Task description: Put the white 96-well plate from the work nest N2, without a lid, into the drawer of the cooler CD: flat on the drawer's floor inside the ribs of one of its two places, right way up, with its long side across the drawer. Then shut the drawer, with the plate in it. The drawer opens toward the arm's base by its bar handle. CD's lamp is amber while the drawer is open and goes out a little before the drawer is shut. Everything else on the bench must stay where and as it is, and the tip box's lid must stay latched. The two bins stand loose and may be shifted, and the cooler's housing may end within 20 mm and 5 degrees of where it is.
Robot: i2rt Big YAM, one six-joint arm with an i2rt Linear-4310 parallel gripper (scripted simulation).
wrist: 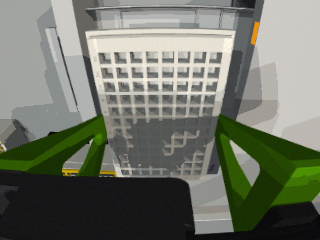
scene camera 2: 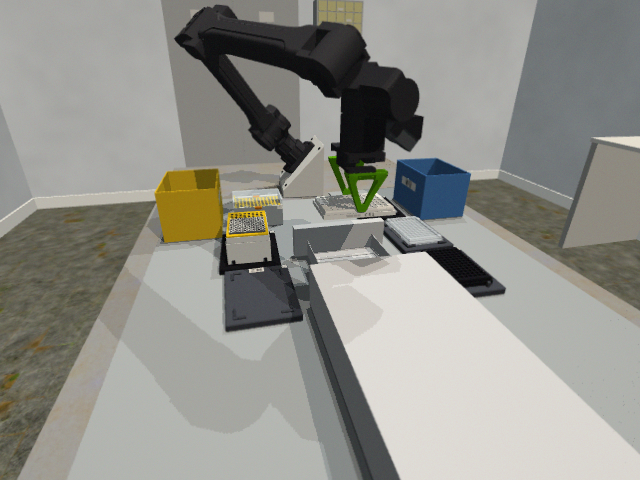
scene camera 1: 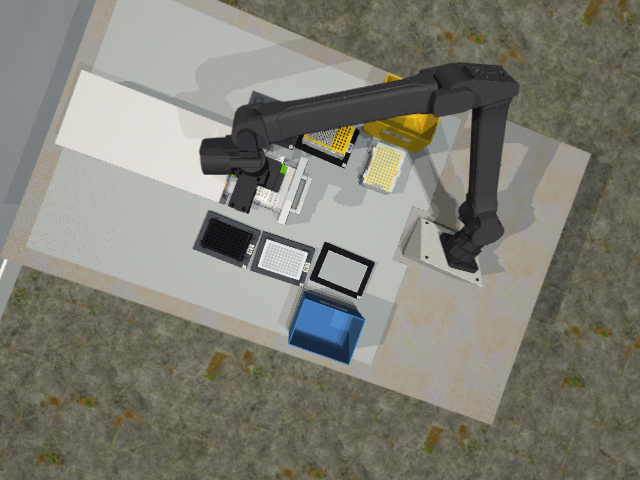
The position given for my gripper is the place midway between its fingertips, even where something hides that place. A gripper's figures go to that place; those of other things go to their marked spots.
Labels:
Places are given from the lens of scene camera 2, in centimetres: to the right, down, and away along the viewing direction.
my gripper (scene camera 2: 354, 204): 6, -6, 63
white 96-well plate (scene camera 2: 334, 207): 2, -6, 61
cooler CD (scene camera 2: 428, 375): 11, 14, 36
black plate (scene camera 2: 467, 273): 28, 6, 66
The marked spots on the black plate and the white 96-well plate are 28 cm apart.

